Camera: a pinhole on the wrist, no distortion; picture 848 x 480 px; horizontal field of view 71.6 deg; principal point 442.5 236.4 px. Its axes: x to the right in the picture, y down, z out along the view. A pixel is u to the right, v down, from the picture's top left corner.
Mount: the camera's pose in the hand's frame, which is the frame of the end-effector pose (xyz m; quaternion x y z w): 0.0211 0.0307 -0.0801 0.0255 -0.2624 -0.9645 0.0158
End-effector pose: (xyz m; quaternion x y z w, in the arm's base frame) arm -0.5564 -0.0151 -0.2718 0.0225 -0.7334 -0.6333 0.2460
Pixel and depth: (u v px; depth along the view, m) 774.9 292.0 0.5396
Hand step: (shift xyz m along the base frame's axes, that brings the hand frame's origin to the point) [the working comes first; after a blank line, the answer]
In the camera's frame: 0.3051 0.0510 0.5396

0.1889 0.5217 0.0965
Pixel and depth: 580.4 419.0 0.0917
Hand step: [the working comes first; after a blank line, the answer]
In the camera's frame: 0.0215 0.0285 0.0917

0.0141 0.0233 0.0458
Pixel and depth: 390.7 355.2 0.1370
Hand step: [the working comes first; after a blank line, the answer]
In the camera's frame: -0.0121 0.0277 0.1370

-0.0217 0.0543 0.0765
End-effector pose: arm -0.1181 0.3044 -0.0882 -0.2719 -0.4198 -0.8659 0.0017
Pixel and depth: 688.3 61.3 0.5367
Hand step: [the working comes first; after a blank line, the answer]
In the camera's frame: 0.2244 -0.1599 0.5367

0.4379 -0.1192 0.3462
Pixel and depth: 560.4 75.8 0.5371
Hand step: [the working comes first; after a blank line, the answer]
In the camera's frame: 0.1077 -0.1467 0.5371

0.3426 -0.0805 0.4029
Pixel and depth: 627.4 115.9 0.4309
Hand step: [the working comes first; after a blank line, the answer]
In the camera's frame: 0.1355 -0.0883 0.4309

0.3063 -0.0628 0.2852
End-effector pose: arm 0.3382 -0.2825 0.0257 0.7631 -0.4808 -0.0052 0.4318
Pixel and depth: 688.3 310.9 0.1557
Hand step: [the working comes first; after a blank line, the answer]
In the camera's frame: 0.0651 0.0197 0.1557

-0.1195 -0.0161 -0.0004
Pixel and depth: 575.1 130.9 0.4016
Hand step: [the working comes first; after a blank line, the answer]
In the camera's frame: 0.0906 -0.0721 0.4016

-0.3585 -0.1264 0.0143
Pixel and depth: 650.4 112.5 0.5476
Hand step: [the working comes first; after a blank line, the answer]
In the camera's frame: 0.1937 -0.1154 0.5476

-0.5386 -0.1263 -0.0230
